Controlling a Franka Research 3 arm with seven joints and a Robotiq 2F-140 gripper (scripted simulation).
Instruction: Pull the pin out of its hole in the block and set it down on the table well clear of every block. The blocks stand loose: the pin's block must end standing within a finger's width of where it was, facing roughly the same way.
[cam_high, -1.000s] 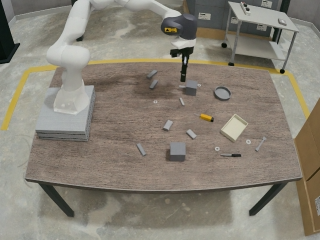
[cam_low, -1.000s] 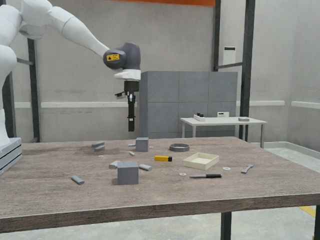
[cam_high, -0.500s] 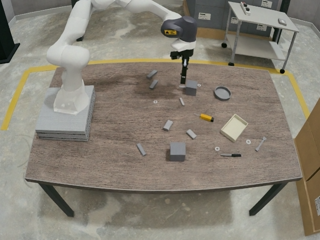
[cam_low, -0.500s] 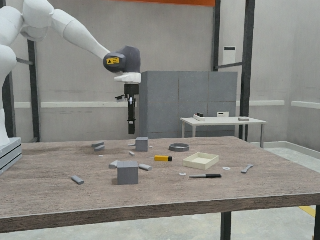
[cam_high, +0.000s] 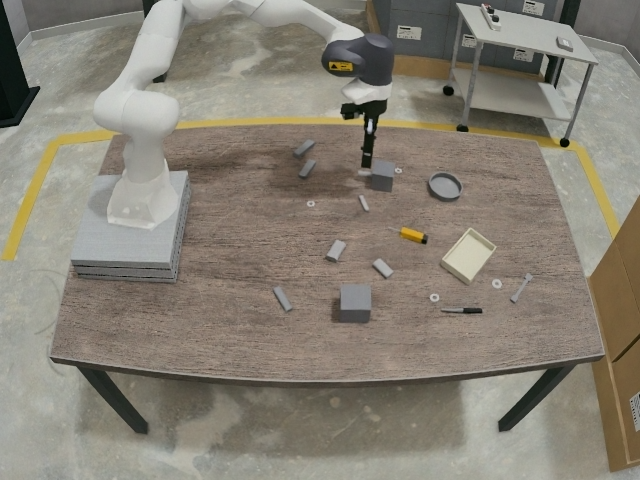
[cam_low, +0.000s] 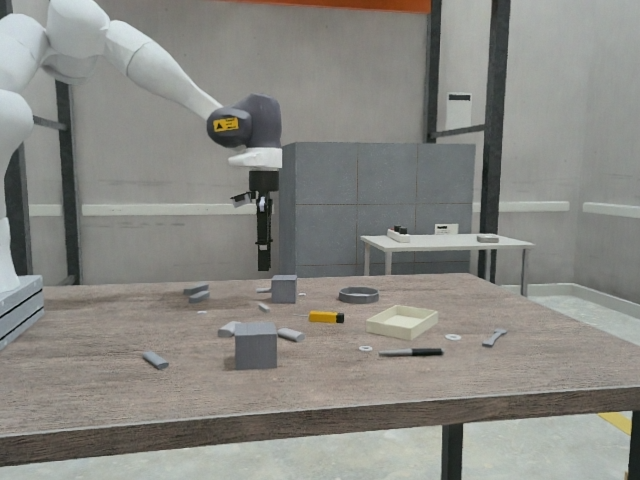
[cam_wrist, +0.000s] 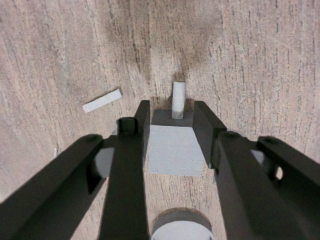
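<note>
Right now the small grey block is 9 cm below my hand and 4 cm ahead of it. From my hand the other things lie so: round grey dish 24 cm ahead, 10 cm below, 2 cm to the right; then yellow-handled tool 20 cm to the right, 11 cm below, 11 cm ahead; then cream tray 27 cm to the right, 27 cm ahead, 11 cm below.
</note>
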